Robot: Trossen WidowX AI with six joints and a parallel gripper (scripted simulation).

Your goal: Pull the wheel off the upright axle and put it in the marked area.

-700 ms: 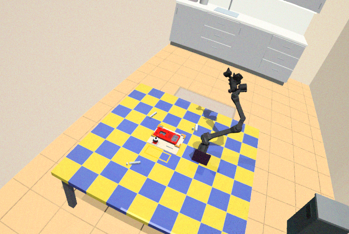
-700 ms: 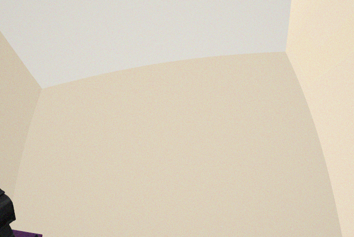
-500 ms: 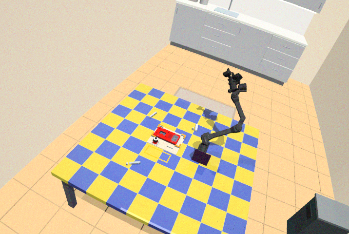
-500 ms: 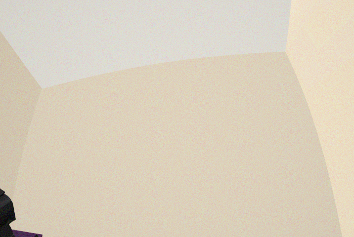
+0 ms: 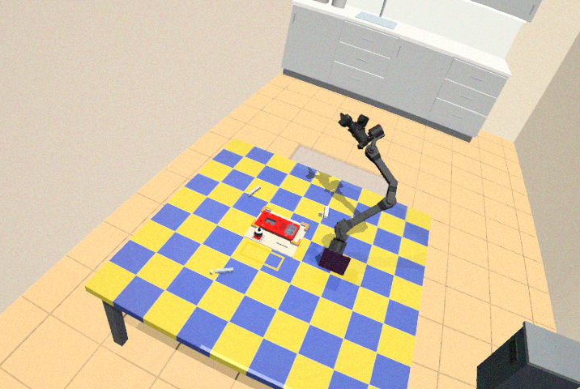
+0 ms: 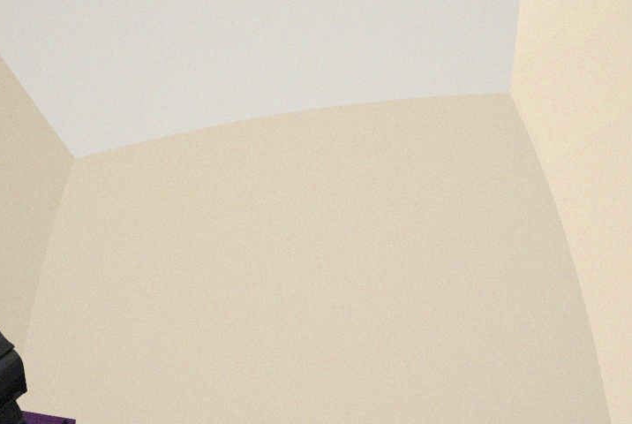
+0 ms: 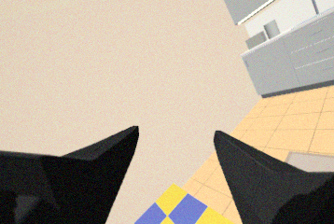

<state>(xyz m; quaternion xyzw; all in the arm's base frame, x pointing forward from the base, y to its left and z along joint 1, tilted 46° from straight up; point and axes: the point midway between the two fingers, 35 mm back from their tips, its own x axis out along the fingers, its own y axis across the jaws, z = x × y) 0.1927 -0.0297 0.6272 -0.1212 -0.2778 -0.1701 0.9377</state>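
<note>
Now: gripper tip 10 cm short of the silver hub, 56 cm to the right of it and 44 cm above it.
</note>
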